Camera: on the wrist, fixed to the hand. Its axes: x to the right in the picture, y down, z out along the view.
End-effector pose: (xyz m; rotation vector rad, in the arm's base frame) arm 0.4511 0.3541 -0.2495 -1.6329 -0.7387 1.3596
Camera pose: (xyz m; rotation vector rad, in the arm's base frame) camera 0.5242 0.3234 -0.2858 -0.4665 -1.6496 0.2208
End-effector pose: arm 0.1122 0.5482 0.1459 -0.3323 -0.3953 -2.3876
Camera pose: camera 0.1237 0.4869 0.0850 0.1330 0.4788 2.1547
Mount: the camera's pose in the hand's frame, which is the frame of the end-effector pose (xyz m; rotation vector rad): 0.0071 0.0401 -0.0771 -0.0682 -0.1626 -1.6297
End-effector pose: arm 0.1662 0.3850 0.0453 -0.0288 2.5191 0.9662
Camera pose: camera 0.1225 0.3668 0.1186 -1.5938 1.4399 0.2625
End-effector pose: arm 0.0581 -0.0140 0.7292 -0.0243 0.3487 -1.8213
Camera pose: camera 0.0786 -0.0129 0.6445 0.5504 -0.2166 2.7766
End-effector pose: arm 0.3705 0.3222 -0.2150 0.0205 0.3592 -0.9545
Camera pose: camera 0.3839 0.3533 -0.2953 -0.4778 0.2017 -2.5287
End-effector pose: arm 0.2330 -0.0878 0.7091 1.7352 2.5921 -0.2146
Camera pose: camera 0.2721 -0.0568 0.7806 -0.7045 2.9883 -0.2072
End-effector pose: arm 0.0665 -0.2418 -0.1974 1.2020 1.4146 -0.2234
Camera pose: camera 0.0500 -0.1638 -0.1620 -0.2898 1.9042 -1.3086
